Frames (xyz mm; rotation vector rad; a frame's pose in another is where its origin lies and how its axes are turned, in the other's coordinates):
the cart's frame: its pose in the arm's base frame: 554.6 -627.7 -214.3 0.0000 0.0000 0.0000
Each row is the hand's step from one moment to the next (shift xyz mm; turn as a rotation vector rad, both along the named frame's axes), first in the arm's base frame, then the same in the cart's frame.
Working: the arm's base frame: its pose in the cart's frame: -554.6 627.7 214.3 0.0000 0.0000 0.0000

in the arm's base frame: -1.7 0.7 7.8 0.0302 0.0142 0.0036
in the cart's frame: -1.7 0.7 7.8 0.0302 0.0142 0.0036
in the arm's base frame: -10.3 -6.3 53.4 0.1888 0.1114 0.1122
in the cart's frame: -10.3 -6.3 53.4 0.1888 0.1114 0.1122
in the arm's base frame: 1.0 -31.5 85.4 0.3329 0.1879 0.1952
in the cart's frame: 1.0 -31.5 85.4 0.3329 0.1879 0.1952
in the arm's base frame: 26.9 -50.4 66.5 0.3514 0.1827 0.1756
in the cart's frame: 26.9 -50.4 66.5 0.3514 0.1827 0.1756
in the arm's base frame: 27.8 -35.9 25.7 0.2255 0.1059 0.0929
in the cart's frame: 27.8 -35.9 25.7 0.2255 0.1059 0.0929
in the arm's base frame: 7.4 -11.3 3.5 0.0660 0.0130 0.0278
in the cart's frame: 7.4 -11.3 3.5 0.0660 0.0130 0.0278
